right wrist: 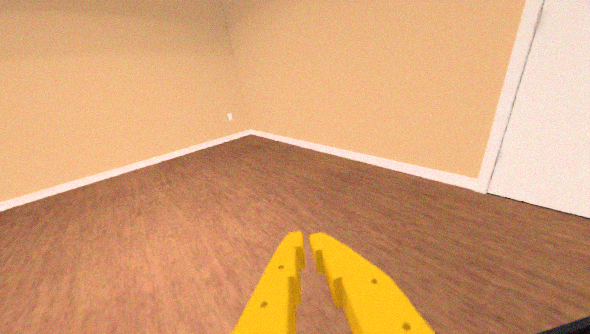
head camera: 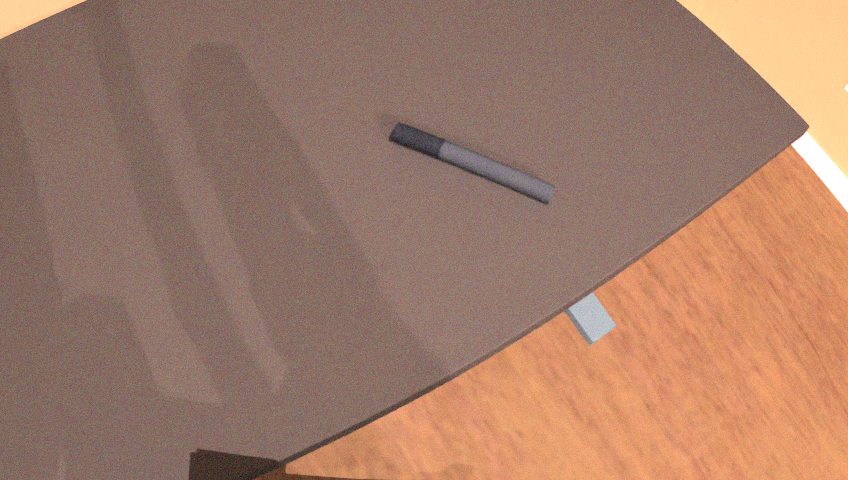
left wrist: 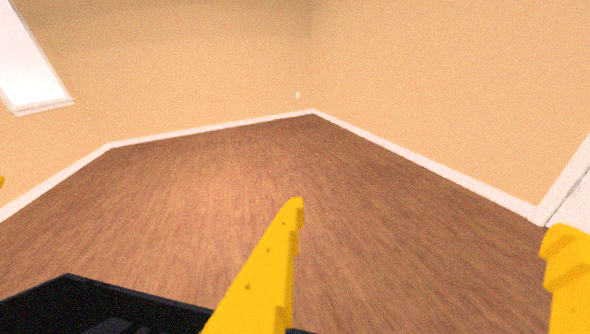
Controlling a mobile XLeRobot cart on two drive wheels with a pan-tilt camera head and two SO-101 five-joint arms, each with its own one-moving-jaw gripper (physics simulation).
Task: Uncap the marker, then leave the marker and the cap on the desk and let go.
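Frame: origin at the left arm's base, x ahead, y left, z up, level; centimetres.
Seen in the pictures: left hand, its tool point: [left wrist: 303,208]; right hand, its tool point: [right wrist: 303,244].
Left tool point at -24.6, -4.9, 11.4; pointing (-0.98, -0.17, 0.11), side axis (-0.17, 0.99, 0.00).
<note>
Pixels of each thing's top centre, then the offset from my left tool point to it, as dx, dy, dz. Level surfaces: height alone.
- marker, centre of its top: [head camera: 476,154] +65.6, -19.9, -14.9
- dark desk, height of its surface: dz -17.0
- dark cap, centre of its top: [head camera: 419,133] +68.0, -14.5, -15.0
- wooden floor, height of its surface: dz -89.0
The marker [head camera: 496,171] lies flat on the dark desk [head camera: 595,89] in the head view, its grey body pointing to the lower right. The dark cap [head camera: 416,140] sits at the marker's upper-left end, in line with the body and touching it. My left gripper [left wrist: 422,215] is open and empty, its two yellow jaws wide apart in front of the floor. My right gripper [right wrist: 306,234] is shut and empty, its tips almost together, also in front of the floor. Neither gripper shows in the head view, and the marker shows in neither wrist view.
The desk's front edge runs diagonally across the head view, with wooden floor [head camera: 684,356] [left wrist: 200,210] [right wrist: 175,240] beyond it. A light grey block [head camera: 590,319] shows just past that edge. A black surface [left wrist: 60,305] is at the lower left of the left wrist view. Beige walls stand behind.
</note>
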